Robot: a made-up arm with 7 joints. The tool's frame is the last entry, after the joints. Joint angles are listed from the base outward. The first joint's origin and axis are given. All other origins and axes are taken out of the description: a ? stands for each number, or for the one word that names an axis. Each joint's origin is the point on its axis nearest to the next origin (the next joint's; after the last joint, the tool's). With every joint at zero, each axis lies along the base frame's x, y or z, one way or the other. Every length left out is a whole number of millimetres.
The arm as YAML. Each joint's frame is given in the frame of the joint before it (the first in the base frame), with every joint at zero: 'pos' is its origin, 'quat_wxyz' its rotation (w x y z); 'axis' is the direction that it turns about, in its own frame. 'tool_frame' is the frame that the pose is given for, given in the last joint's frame.
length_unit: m
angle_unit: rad
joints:
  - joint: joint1
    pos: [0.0, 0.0, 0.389]
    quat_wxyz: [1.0, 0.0, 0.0, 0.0]
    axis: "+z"
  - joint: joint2
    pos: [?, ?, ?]
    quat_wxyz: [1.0, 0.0, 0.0, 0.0]
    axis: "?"
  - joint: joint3
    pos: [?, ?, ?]
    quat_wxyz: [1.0, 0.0, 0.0, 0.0]
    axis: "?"
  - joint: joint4
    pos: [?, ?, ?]
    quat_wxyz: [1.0, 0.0, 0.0, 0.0]
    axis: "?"
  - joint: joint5
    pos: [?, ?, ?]
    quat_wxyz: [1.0, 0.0, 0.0, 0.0]
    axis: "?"
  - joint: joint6
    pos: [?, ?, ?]
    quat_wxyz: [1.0, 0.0, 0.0, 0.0]
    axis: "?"
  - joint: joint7
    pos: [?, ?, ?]
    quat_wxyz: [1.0, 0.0, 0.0, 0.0]
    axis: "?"
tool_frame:
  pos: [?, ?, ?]
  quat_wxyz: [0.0, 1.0, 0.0, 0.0]
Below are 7 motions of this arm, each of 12 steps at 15 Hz.
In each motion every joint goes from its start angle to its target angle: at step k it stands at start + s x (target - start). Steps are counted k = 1, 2, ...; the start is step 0. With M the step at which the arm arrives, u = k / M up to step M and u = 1 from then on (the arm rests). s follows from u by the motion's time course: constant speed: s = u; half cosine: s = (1 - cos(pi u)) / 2; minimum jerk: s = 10 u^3 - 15 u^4 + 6 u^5.
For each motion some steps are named. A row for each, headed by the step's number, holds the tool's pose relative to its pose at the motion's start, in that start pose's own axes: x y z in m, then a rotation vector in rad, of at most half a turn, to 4 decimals.
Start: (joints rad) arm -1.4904 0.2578 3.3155 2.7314 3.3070 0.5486 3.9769
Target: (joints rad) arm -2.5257 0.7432 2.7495 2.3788 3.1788 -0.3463 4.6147
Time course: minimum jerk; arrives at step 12
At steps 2, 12:
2: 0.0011 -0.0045 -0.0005 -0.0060 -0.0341 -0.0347
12: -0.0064 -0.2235 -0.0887 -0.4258 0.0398 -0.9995

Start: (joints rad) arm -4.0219 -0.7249 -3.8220 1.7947 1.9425 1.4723 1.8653
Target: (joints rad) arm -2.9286 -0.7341 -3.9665 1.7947 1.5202 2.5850 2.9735
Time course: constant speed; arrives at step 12
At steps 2, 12:
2: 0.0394 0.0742 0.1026 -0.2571 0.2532 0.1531
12: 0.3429 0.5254 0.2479 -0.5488 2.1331 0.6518

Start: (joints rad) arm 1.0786 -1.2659 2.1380 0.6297 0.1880 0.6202 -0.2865
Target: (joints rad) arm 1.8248 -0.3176 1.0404 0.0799 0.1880 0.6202 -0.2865
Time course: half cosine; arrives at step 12
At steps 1, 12:
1: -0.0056 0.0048 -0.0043 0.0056 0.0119 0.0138
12: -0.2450 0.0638 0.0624 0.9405 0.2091 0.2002

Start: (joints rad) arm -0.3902 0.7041 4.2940 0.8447 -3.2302 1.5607 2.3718
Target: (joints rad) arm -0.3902 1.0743 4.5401 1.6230 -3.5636 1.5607 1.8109
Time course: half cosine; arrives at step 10
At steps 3, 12:
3: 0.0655 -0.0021 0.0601 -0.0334 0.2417 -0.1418
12: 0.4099 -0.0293 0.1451 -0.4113 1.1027 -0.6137

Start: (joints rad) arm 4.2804 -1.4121 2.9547 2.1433 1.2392 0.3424 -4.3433
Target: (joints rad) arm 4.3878 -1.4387 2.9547 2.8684 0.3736 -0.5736 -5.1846
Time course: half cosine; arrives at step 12
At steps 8, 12:
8: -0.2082 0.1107 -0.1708 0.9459 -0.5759 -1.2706
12: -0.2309 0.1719 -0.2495 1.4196 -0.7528 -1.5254

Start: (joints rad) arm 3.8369 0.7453 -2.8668 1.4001 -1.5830 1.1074 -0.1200
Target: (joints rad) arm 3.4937 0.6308 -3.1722 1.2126 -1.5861 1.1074 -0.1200
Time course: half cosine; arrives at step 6
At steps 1, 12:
1: -0.0004 -0.0093 0.0123 0.0098 -0.0379 -0.0248
12: -0.0891 -0.1279 0.1523 0.1723 -0.5841 -0.3190

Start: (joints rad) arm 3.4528 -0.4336 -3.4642 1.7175 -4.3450 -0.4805 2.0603
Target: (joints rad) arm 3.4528 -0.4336 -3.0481 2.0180 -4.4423 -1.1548 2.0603
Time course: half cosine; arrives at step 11
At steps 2, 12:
2: 0.0012 0.0097 -0.0086 0.0079 -0.0162 0.0030
12: 0.0040 0.0902 -0.1314 0.1369 -0.1708 0.1312

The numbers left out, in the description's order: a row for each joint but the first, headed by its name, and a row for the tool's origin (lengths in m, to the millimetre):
joint2: xyz 0.0 0.0 0.0, axis +y
joint3: xyz 0.0 0.0 0.408, axis +z
joint4: xyz 0.044 0.0 0.0, axis -y
joint5: xyz 0.068 0.0 -0.301, axis -z
joint6: xyz 0.0 0.0 0.0, axis +y
joint7: xyz 0.069 0.0 -0.088, axis -z
tool: xyz 0.0 0.0 0.0

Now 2 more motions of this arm.
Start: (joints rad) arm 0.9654 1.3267 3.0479 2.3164 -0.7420 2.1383 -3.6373
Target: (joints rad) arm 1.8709 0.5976 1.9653 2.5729 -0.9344 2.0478 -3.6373
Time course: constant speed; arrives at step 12
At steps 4, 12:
4: -0.1043 -0.1059 0.2161 -0.1328 0.3322 0.1110
12: -0.2757 -0.0254 0.5348 0.0569 0.8757 -0.0224

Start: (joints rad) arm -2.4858 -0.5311 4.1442 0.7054 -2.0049 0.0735 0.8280
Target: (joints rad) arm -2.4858 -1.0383 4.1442 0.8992 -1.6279 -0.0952 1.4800
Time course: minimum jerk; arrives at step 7
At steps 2, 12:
2: -0.0002 0.0117 0.0090 0.0538 0.0475 0.1899
12: -0.0206 0.0800 0.0787 0.4587 0.2027 1.3232

